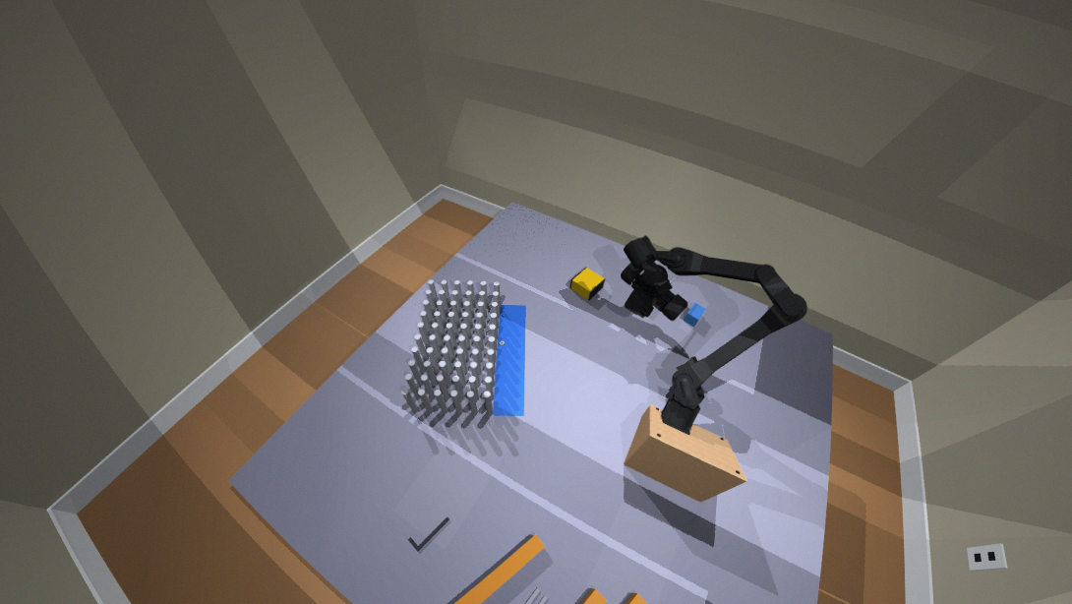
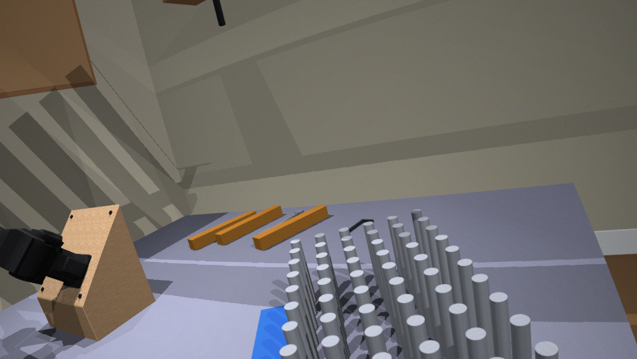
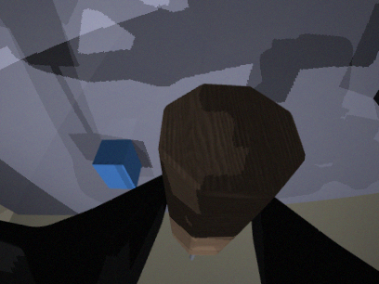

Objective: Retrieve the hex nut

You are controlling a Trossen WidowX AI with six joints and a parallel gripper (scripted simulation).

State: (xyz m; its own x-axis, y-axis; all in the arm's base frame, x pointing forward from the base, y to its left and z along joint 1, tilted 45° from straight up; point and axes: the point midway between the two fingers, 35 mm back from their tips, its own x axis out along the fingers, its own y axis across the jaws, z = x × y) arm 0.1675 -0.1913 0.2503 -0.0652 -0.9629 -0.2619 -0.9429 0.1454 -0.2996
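My gripper tip is 100 mm to the left of the wooden-handled pick, 30 mm past it and 10 mm above it. Also, from my gripper tip: yellow block 210 mm ahead, 110 mm below, 50 mm to the right; blue cube 150 mm behind, 110 mm to the right, 110 mm below; blue taped strip 300 mm to the left, 290 mm ahead, 130 mm below.
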